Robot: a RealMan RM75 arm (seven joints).
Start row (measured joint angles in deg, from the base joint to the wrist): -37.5, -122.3, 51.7, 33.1, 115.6, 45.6, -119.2
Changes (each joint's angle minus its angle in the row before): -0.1, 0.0, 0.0, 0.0, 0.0, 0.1, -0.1; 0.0, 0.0, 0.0, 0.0, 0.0, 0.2, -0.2; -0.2, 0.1, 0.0, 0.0, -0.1, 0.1, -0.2; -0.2, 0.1, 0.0, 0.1, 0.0, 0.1, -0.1; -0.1, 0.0, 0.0, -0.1, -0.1, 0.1, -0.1; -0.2, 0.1, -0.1, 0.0, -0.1, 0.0, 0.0; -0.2, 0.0, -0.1, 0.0, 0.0, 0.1, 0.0; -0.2, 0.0, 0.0, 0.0, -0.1, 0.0, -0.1; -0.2, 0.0, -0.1, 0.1, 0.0, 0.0, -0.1; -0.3, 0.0, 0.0, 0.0, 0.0, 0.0, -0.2; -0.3, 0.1, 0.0, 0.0, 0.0, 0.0, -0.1; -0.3, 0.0, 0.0, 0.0, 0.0, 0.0, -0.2; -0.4, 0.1, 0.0, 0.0, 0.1, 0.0, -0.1; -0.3, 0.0, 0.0, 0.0, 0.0, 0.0, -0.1; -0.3, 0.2, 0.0, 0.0, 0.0, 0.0, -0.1; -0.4, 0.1, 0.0, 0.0, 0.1, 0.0, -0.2
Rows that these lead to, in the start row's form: -37.6, -122.3, 51.7, 33.1, 115.6, 45.7, -119.3; -37.6, -122.3, 51.7, 33.1, 115.6, 45.9, -119.5; -37.8, -122.2, 51.7, 33.1, 115.5, 46.0, -119.7; -38.0, -122.1, 51.7, 33.2, 115.5, 46.1, -119.8; -38.1, -122.1, 51.7, 33.1, 115.4, 46.2, -119.9; -38.3, -122.0, 51.6, 33.1, 115.3, 46.2, -119.9; -38.5, -122.0, 51.5, 33.1, 115.3, 46.3, -119.9; -38.7, -122.0, 51.5, 33.1, 115.2, 46.3, -120.0; -38.9, -122.0, 51.4, 33.2, 115.2, 46.3, -120.1; -39.2, -122.0, 51.4, 33.2, 115.2, 46.3, -120.3; -39.5, -121.9, 51.4, 33.2, 115.2, 46.3, -120.4; -39.8, -121.9, 51.4, 33.2, 115.2, 46.3, -120.6; -40.2, -121.8, 51.4, 33.2, 115.3, 46.3, -120.7; -40.5, -121.8, 51.4, 33.2, 115.3, 46.3, -120.8; -40.8, -121.6, 51.4, 33.2, 115.3, 46.3, -120.9; -41.2, -121.5, 51.4, 33.2, 115.4, 46.3, -121.1
